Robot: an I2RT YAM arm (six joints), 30 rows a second.
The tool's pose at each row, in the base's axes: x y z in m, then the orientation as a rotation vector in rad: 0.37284, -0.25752, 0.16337, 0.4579, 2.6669, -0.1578; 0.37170, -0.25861, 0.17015, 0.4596, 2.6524, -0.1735; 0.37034, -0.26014, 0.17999, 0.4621, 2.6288, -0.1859; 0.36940, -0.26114, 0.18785, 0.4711, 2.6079, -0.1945; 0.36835, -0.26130, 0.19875, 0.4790, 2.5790, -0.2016; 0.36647, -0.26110, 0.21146, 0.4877, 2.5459, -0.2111; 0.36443, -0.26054, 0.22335, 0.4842, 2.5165, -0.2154; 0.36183, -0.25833, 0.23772, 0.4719, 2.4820, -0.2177; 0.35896, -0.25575, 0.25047, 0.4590, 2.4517, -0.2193; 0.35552, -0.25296, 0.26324, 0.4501, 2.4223, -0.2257; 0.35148, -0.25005, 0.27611, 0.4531, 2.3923, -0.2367; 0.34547, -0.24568, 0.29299, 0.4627, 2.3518, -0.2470; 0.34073, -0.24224, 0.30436, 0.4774, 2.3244, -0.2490
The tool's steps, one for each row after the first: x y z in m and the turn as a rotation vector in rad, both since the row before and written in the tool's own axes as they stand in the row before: -0.00226, -0.00168, -0.00637, 0.0099, -0.0149, 0.0011; -0.00365, -0.00237, -0.00906, 0.0070, -0.0233, 0.0038; -0.00315, -0.00167, -0.00714, 0.0059, -0.0191, 0.0085; -0.00443, -0.00111, -0.00996, 0.0040, -0.0269, 0.0095; -0.00484, -0.00117, -0.01185, 0.0057, -0.0309, 0.0105; -0.00455, -0.00087, -0.01115, -0.0003, -0.0294, 0.0025; -0.00533, 0.00033, -0.01377, -0.0042, -0.0360, -0.0021; -0.00457, 0.00069, -0.01249, -0.0045, -0.0320, -0.0033; -0.00450, 0.00071, -0.01273, 0.0001, -0.0307, -0.0020; -0.00449, 0.00058, -0.01304, 0.0068, -0.0292, 0.0052; -0.00573, 0.00091, -0.01751, 0.0077, -0.0378, 0.0122; -0.00370, 0.00076, -0.01222, 0.0043, -0.0235, 0.0155
